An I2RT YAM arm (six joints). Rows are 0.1 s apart.
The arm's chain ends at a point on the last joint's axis. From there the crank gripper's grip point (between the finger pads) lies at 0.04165 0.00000 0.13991 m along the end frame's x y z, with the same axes.
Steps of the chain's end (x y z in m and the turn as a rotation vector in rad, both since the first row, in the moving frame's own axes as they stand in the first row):
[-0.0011 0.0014 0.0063 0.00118 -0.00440 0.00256]
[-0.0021 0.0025 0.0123 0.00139 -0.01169 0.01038]
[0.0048 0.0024 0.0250 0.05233 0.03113 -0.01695]
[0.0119 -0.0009 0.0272 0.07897 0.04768 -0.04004]
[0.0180 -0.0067 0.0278 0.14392 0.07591 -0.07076]
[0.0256 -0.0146 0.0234 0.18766 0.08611 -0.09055]
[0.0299 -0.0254 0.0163 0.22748 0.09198 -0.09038]
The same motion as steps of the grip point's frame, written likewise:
[-0.0017 0.0013 0.0065 0.00118 -0.00440 0.00256]
[-0.0037 0.0027 0.0128 0.00139 -0.01169 0.01038]
[0.0091 -0.0056 0.0234 0.05233 0.03113 -0.01695]
[0.0183 -0.0137 0.0246 0.07897 0.04768 -0.04004]
[0.0276 -0.0298 0.0226 0.14392 0.07591 -0.07076]
[0.0360 -0.0446 0.0165 0.18766 0.08611 -0.09055]
[0.0408 -0.0607 0.0079 0.22748 0.09198 -0.09038]

